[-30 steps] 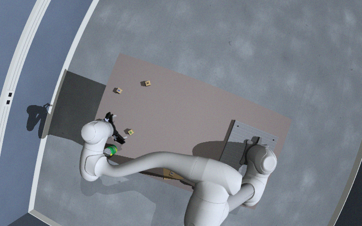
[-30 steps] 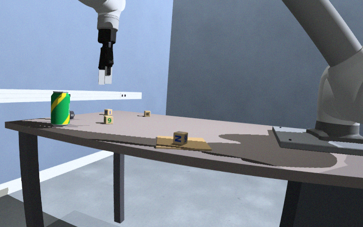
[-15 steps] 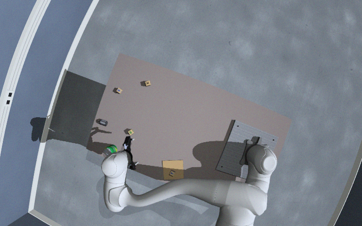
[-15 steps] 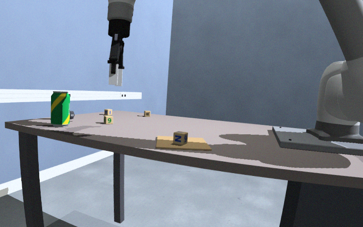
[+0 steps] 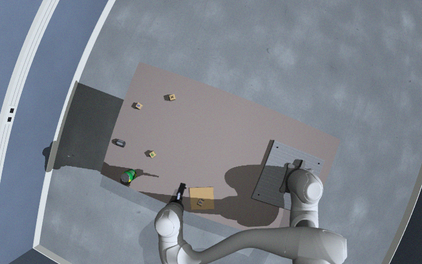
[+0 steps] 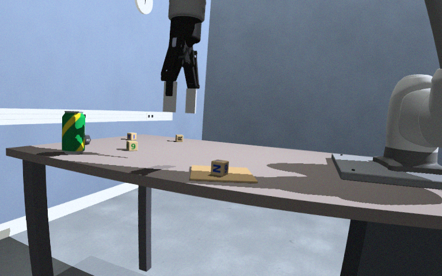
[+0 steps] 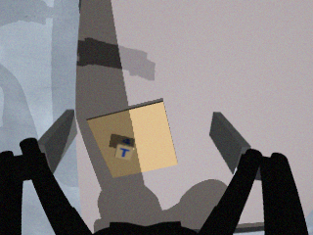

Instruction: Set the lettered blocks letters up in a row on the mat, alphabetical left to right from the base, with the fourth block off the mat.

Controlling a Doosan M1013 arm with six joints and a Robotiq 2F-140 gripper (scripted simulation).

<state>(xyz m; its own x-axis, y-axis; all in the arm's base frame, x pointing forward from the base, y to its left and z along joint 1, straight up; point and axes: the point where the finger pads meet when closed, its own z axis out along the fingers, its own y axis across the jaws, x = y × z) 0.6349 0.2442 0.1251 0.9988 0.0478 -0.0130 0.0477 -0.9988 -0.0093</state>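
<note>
The wooden block is 120 mm below my hand, 110 mm behind it and 30 mm to the left of it. The rest, counted from my hand: yellow can 340 mm ahead, 80 mm below; then tan mat 140 mm below, 110 mm behind, 10 mm to the left; then small dark object 460 mm ahead, 170 mm to the right, 130 mm below.
</note>
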